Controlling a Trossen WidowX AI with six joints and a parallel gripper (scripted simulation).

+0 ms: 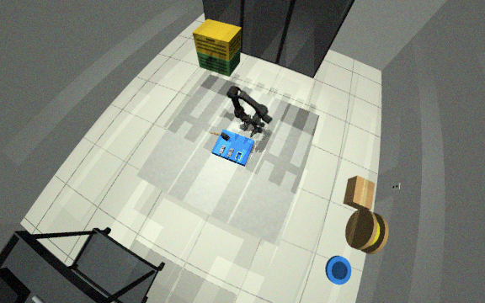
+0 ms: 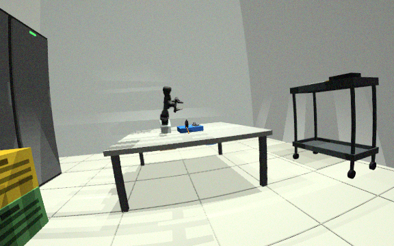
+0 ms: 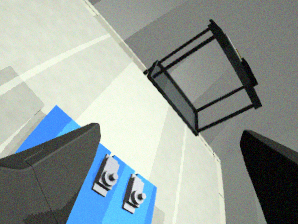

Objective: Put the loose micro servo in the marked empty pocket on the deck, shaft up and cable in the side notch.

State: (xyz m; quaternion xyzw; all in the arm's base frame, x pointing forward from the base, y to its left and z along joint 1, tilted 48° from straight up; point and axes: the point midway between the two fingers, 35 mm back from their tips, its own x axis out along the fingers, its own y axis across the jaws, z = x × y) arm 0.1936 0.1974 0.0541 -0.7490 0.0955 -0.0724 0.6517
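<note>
Right now my gripper tip is 26 cm above the blue deck, 10 cm to the left of it and 1 cm past it.
</note>
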